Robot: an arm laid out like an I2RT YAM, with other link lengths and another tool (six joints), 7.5 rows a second.
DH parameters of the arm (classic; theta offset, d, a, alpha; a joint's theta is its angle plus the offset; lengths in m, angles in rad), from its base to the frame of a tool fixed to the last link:
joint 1: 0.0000 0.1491 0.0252 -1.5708
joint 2: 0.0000 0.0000 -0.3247 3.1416
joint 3: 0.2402 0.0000 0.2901 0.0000
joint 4: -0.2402 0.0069 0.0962 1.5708
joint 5: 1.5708 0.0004 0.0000 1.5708
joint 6: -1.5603 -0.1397 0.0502 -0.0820
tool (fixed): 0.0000 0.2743 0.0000 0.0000
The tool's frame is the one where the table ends.
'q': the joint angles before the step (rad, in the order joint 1, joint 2, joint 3, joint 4, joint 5, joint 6). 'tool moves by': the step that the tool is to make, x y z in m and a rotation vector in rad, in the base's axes. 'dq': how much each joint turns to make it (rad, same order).
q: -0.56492 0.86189 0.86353 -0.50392 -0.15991 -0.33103
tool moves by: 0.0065 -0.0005 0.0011 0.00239 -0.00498 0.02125
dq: -0.00025 0.02044 0.00689 0.01541 -0.02111 -0.00632
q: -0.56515 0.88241 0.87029 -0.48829 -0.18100 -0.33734
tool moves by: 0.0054 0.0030 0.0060 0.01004 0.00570 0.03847
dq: -0.00065 0.02185 0.03595 -0.02718 -0.03684 -0.01454
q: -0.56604 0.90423 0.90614 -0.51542 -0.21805 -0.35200
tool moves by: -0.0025 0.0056 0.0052 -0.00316 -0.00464 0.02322
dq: 0.00060 -0.01195 0.01148 -0.02042 -0.01963 -0.01154
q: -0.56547 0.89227 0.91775 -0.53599 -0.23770 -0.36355
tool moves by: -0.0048 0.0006 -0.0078 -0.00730 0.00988 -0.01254
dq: -0.00059 -0.01992 -0.02815 0.00284 0.01603 -0.00423
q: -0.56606 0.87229 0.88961 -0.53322 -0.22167 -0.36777
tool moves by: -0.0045 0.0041 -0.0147 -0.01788 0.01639 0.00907
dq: 0.00107 -0.02808 -0.05188 0.01405 0.00495 -0.02530
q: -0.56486 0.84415 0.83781 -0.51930 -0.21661 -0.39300
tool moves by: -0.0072 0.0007 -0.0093 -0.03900 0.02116 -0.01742
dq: 0.00010 -0.03016 -0.03639 0.00332 0.03741 -0.03003
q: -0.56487 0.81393 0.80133 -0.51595 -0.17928 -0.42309
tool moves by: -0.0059 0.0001 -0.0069 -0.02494 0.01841 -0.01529
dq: -0.00191 -0.02208 -0.02375 -0.00382 0.02720 -0.02016
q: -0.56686 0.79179 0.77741 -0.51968 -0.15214 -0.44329
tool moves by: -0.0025 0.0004 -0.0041 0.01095 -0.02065 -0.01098
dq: 0.00106 -0.01843 -0.02961 0.02635 0.00020 0.02389
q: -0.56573 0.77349 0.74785 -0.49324 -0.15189 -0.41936
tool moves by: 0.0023 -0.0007 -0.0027 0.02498 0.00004 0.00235
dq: -0.00051 0.01107 0.00092 -0.00060 -0.01302 0.01702
